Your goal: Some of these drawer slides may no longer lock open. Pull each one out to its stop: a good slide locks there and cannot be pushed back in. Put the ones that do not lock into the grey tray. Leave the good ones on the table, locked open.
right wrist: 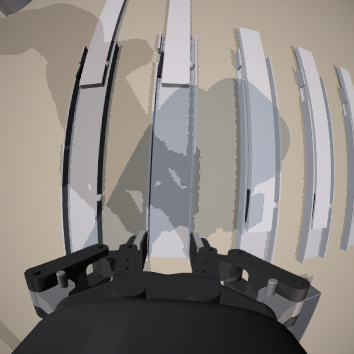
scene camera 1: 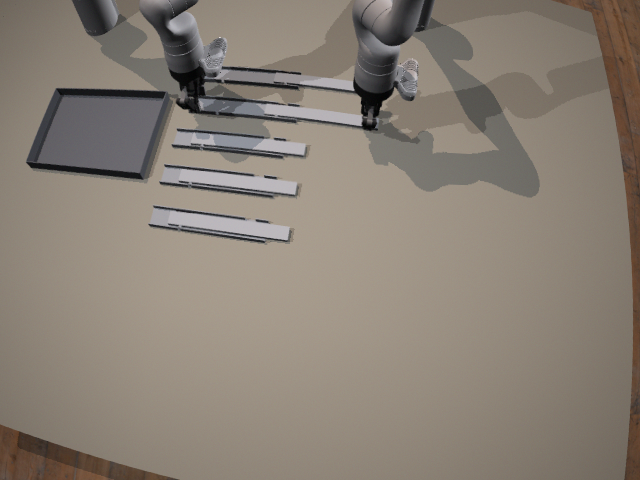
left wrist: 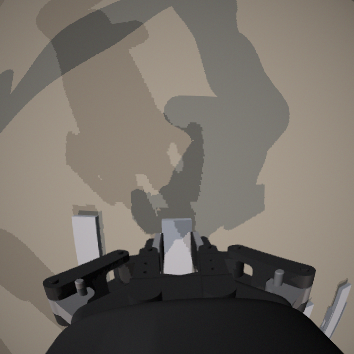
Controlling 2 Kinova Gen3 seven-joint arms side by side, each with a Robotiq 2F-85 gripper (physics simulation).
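Frame: origin at the left arm's base, x ahead, y right, z down, level; metres.
Where they show: left gripper, fingertip midpoint: (scene camera 1: pixel 367 122) (left wrist: pixel 176 242); right gripper, fingertip midpoint: (right wrist: pixel 168 241) (scene camera 1: pixel 198 103); right arm's base, link origin: (scene camera 1: pixel 101 23).
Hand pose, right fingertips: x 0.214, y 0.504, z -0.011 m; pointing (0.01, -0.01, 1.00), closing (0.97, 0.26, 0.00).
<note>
Each offset is from my right fingertips to the centre of the thing. "spot": to the spot under its first point. Level surfaces: height alone.
The second slide from the back {spot: dx +0.067, dy -0.248, dz -0.001 m} (scene camera 1: pixel 320 114) (right wrist: pixel 177 45) is drawn far out, its inner rail reaching right in scene camera 1. My left gripper (scene camera 1: pixel 369 122) (left wrist: pixel 176 242) is shut on the inner rail's outer end. My right gripper (scene camera 1: pixel 191 104) (right wrist: pixel 168 241) is shut on the outer channel's left end. The back slide (scene camera 1: pixel 325 83) (left wrist: pixel 86 237) (right wrist: pixel 85 130) is also drawn far out. The third {spot: dx +0.118, dy -0.101, dz -0.001 m} (scene camera 1: pixel 248 143) (right wrist: pixel 257 145), fourth {spot: dx +0.198, dy -0.075, dz -0.001 m} (scene camera 1: pixel 237 181) (right wrist: pixel 320 145) and front slide {dx +0.284, dy -0.049, dz +0.003 m} (scene camera 1: pixel 227 224) are pushed in. The grey tray {dx +0.024, dy +0.239, dz -0.004 m} (scene camera 1: pixel 98 134) is empty. Whether the catches lock is not visible.
The tray stands left of the slides in scene camera 1, close to my right gripper. The slides lie nearly parallel with narrow gaps between them. My left arm hides the far end of the back slide in that view. Arm shadows cross the table top {dz +0.011 m} (scene camera 1: pixel 361 310).
</note>
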